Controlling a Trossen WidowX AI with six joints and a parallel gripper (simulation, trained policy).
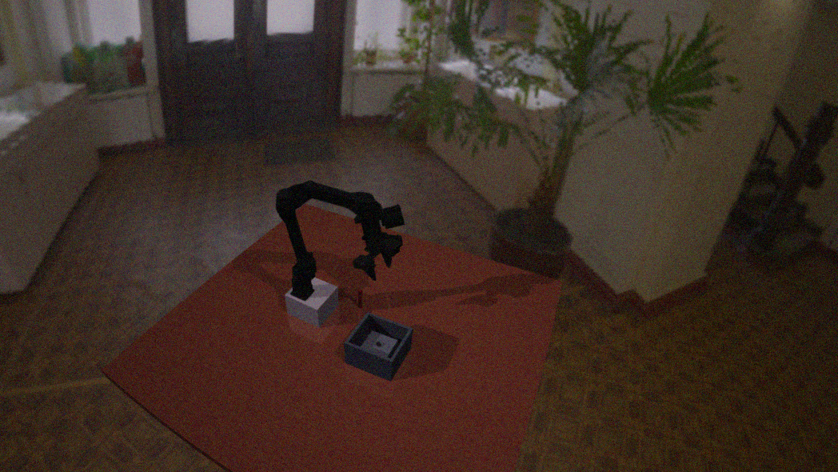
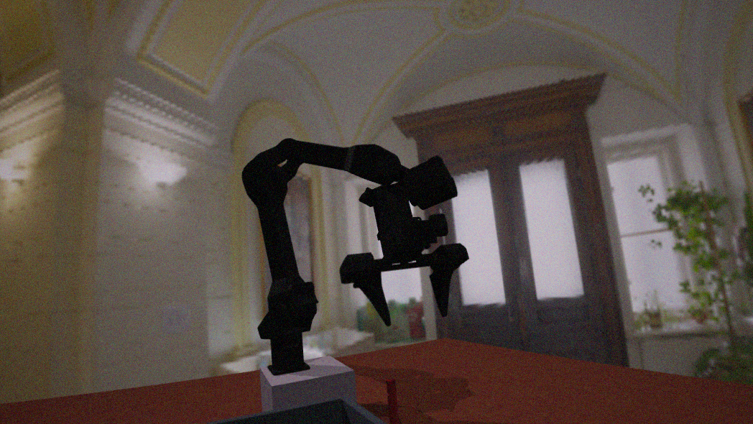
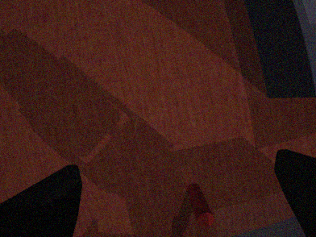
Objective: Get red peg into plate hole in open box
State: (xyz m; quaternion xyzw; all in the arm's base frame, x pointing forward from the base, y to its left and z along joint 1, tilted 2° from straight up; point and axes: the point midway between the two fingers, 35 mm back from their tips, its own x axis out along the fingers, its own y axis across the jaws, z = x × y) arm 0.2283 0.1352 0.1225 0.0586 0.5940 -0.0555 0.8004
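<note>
The red peg is 7 cm behind my gripper tip, 1 cm to the right of it and 13 cm below it. From my gripper tip the other things lie so: dark box: 9 cm ahead, 20 cm to the right, 15 cm below; then pale plate: 9 cm ahead, 20 cm to the right, 13 cm below.
</note>
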